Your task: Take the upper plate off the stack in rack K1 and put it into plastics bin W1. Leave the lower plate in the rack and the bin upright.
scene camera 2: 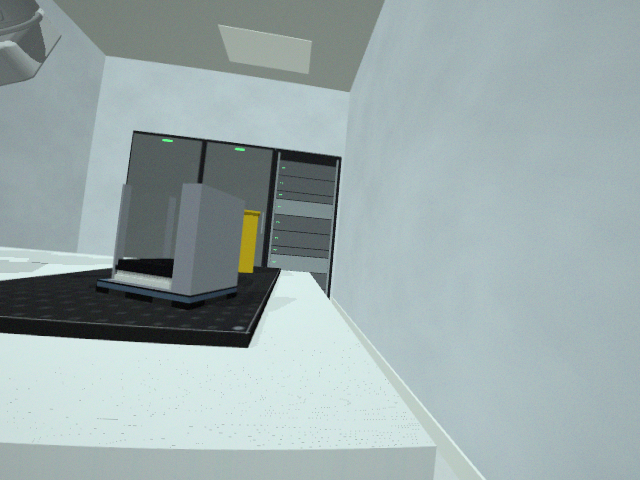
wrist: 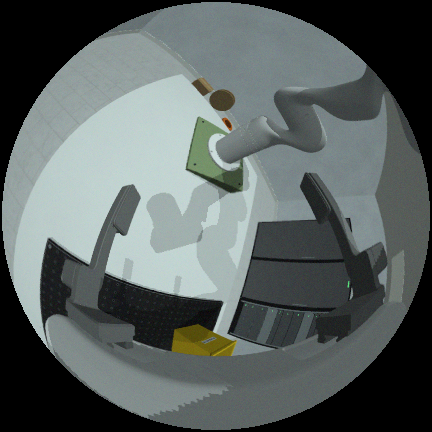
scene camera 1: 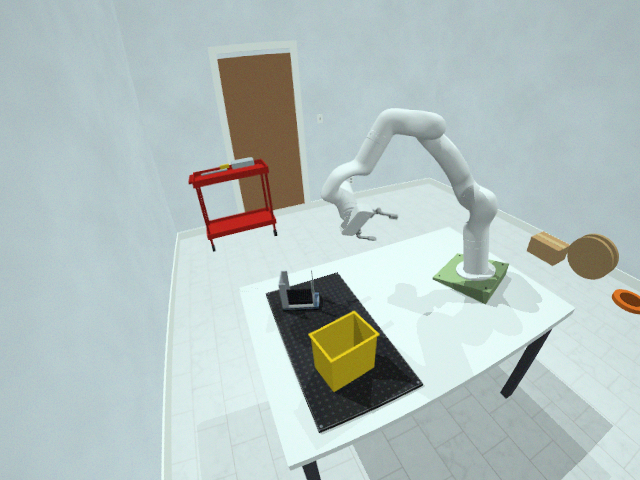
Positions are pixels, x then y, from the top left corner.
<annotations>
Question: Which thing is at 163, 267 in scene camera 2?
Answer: A black plate.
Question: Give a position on a yellow bin W1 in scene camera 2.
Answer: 250, 222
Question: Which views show the yellow bin W1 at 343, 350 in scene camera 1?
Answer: Scene camera 2, the wrist view and scene camera 1: all of them.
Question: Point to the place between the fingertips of my gripper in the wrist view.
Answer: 218, 179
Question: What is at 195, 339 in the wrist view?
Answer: A yellow bin W1.
</annotations>
